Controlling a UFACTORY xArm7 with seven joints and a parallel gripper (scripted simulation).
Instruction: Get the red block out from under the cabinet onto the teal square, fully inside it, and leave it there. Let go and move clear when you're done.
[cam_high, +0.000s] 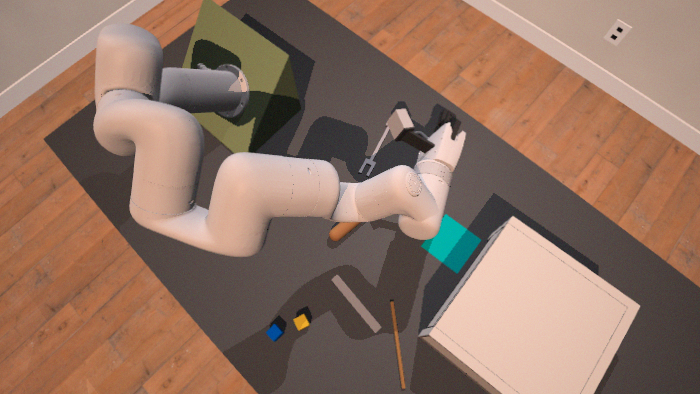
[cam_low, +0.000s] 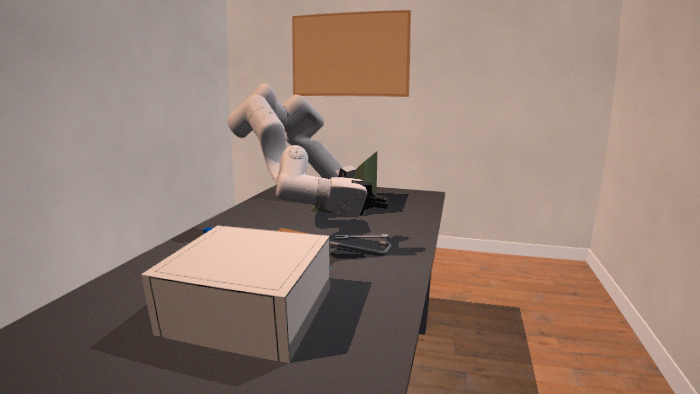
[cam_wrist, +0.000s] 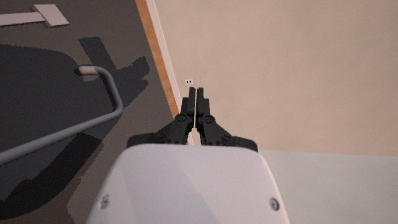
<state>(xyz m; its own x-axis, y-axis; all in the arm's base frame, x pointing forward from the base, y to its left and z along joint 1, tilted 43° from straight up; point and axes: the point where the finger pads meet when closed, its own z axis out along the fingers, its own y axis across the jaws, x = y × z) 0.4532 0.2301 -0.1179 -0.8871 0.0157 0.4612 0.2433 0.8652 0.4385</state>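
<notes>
The hook tool is 5 cm behind my hand, 15 cm to the right of it and 15 cm below it. Round my hand: grey forked tool 12 cm behind, 8 cm to the right, 15 cm below; then teal square 17 cm ahead, 15 cm to the right, 16 cm below; then red block 37 cm ahead, 17 cm to the right, 14 cm below.
</notes>
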